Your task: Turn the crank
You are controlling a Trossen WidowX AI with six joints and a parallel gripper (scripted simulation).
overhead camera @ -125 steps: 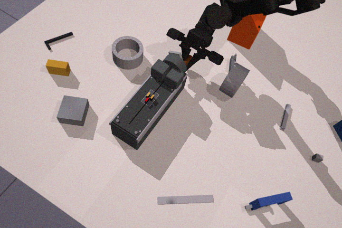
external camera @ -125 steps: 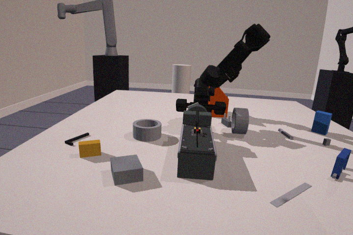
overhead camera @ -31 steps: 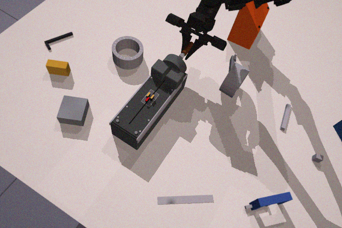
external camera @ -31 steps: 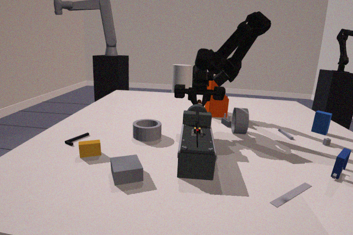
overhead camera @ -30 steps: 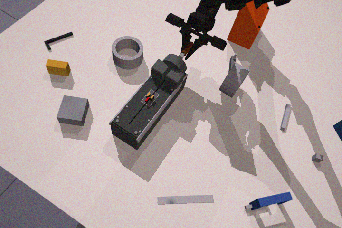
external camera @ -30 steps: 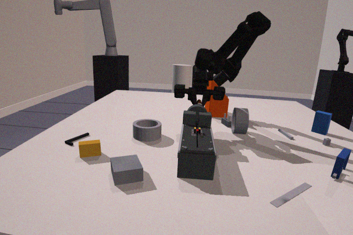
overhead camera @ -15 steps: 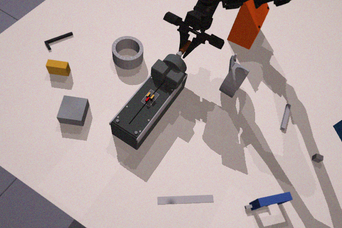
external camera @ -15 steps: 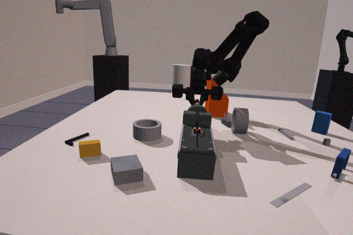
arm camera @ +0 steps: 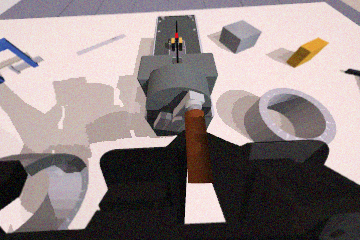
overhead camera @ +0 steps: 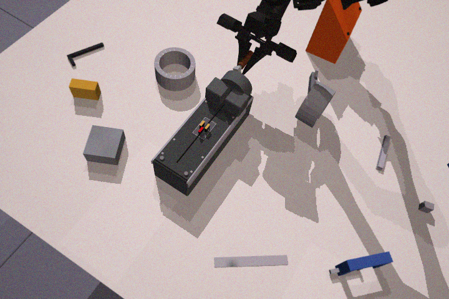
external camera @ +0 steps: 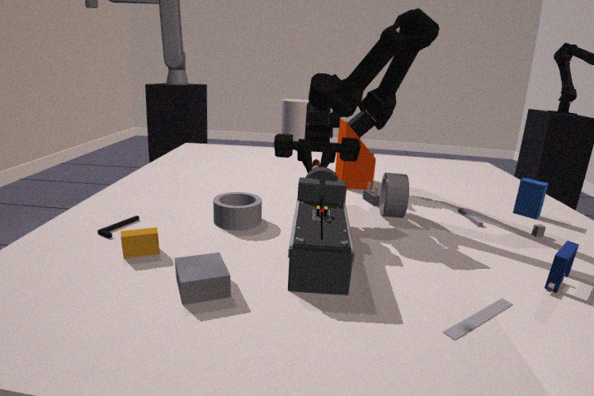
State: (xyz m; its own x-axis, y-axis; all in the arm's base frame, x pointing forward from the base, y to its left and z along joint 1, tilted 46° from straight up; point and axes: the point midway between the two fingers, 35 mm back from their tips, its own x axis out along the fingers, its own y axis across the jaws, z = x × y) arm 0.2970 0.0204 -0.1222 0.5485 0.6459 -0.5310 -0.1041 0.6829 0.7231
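Now: the red pointer 180 mm ahead of my gripper tip, 30 mm to the left of it and 10 mm below it. Also, from my gripper tip: grey cube (310 mm ahead, 130 mm to the right, 70 mm below); yellow block (270 mm to the right, 240 mm ahead, 70 mm below); crank handle (30 mm above, 20 mm behind).
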